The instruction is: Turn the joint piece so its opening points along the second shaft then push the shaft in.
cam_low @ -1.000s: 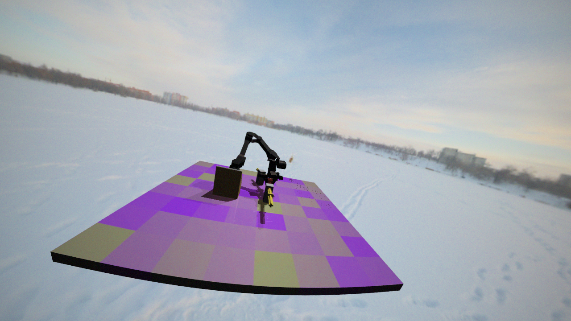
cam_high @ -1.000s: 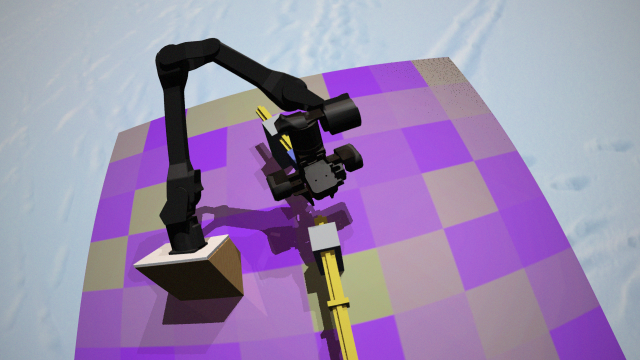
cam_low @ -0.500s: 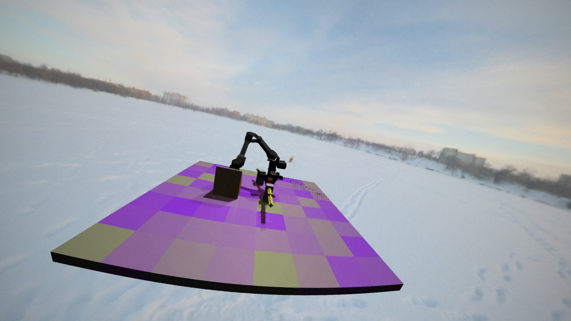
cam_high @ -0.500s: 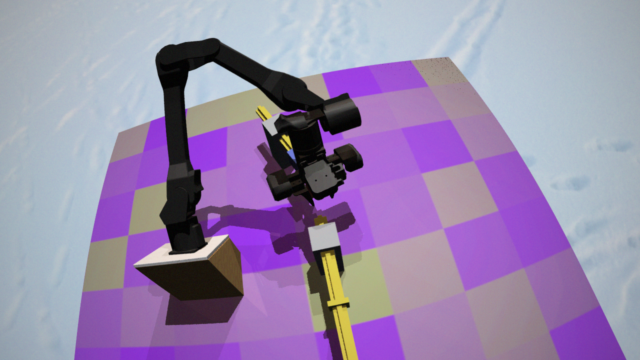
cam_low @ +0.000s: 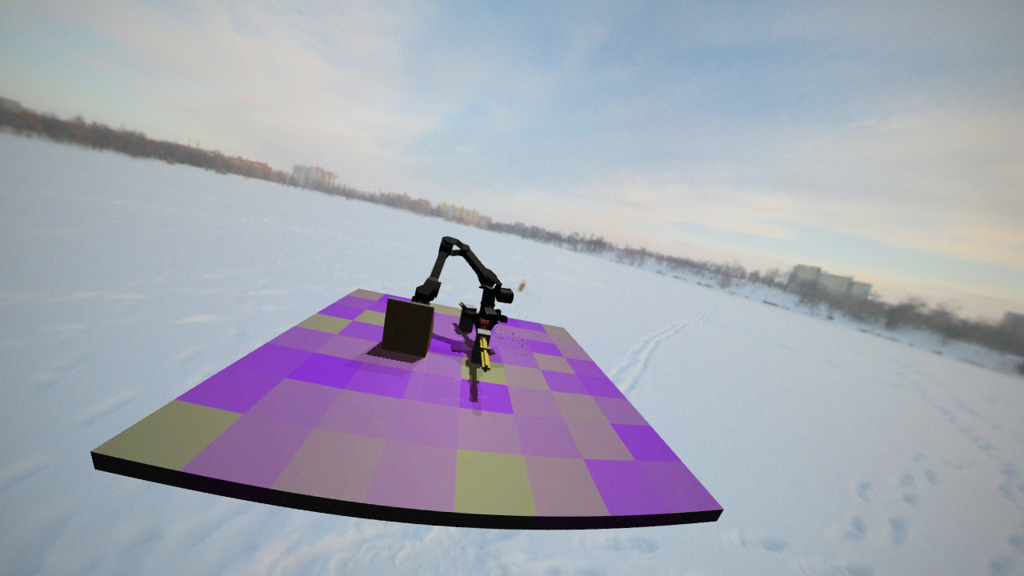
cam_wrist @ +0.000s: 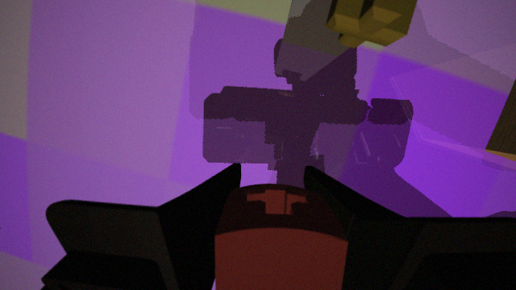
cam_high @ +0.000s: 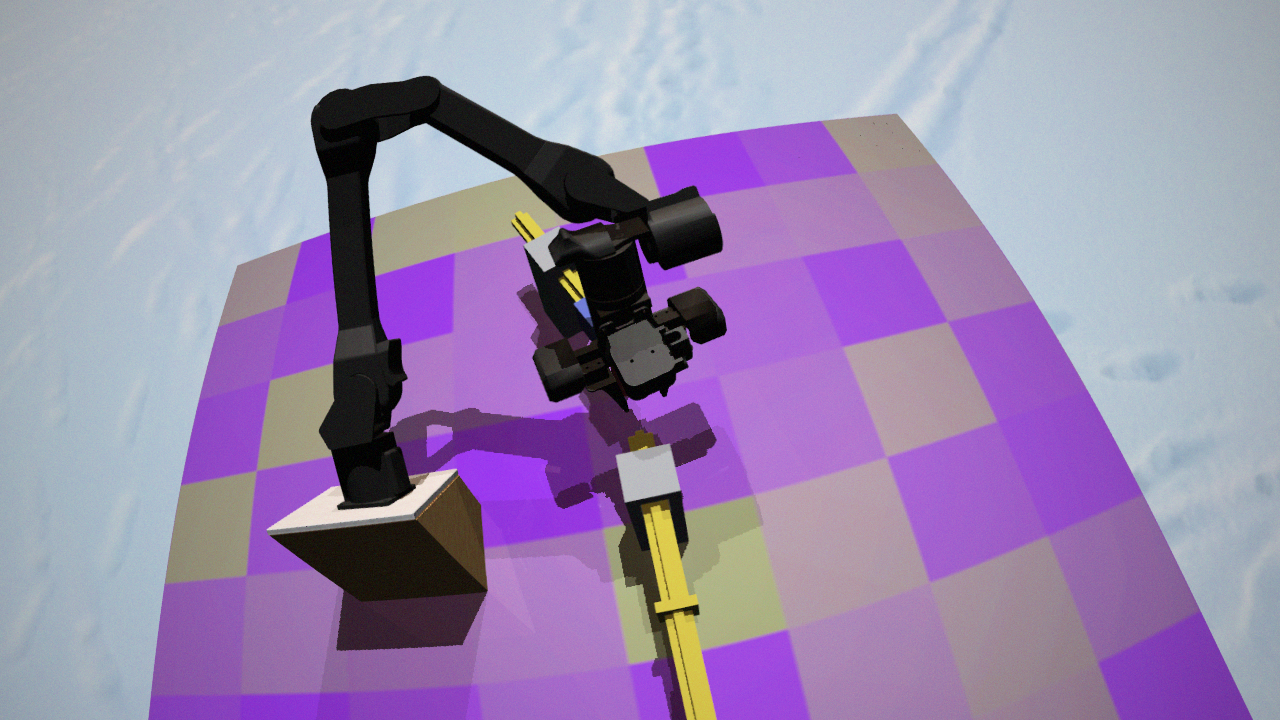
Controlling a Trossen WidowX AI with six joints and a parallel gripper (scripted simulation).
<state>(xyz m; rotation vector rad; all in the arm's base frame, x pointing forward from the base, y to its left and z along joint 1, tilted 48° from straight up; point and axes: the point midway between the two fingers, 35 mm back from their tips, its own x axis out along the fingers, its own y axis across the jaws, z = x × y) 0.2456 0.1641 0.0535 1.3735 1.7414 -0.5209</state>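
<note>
My gripper tip is now 4 cm below the red square joint piece, 2 cm to the right of it and 1 cm past it.
</note>
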